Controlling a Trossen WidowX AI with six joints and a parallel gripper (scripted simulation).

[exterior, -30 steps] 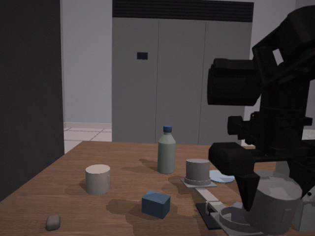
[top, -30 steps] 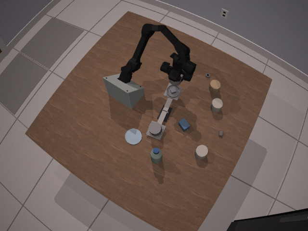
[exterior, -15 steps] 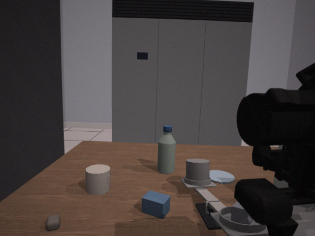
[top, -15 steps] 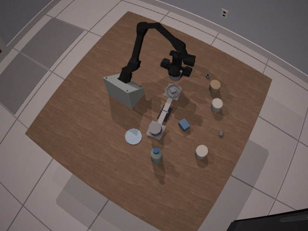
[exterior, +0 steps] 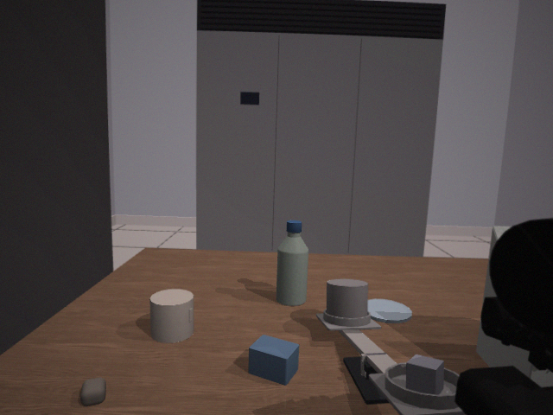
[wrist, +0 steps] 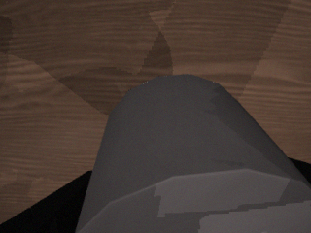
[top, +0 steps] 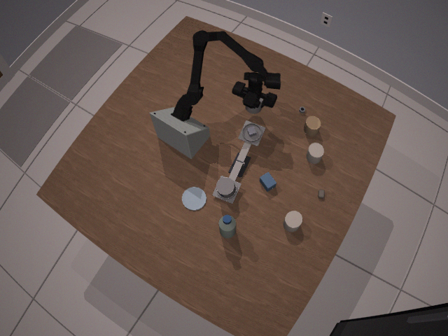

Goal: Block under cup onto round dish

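My gripper tip is 48 cm to the left of the pale blue round dish and 7 cm above it. Round my gripper tip: small ring (18 cm ahead, 14 cm to the left, 6 cm below); then blue box (22 cm ahead, 26 cm to the right, 5 cm below); then cup (10 cm ahead, 41 cm to the right, 1 cm below).
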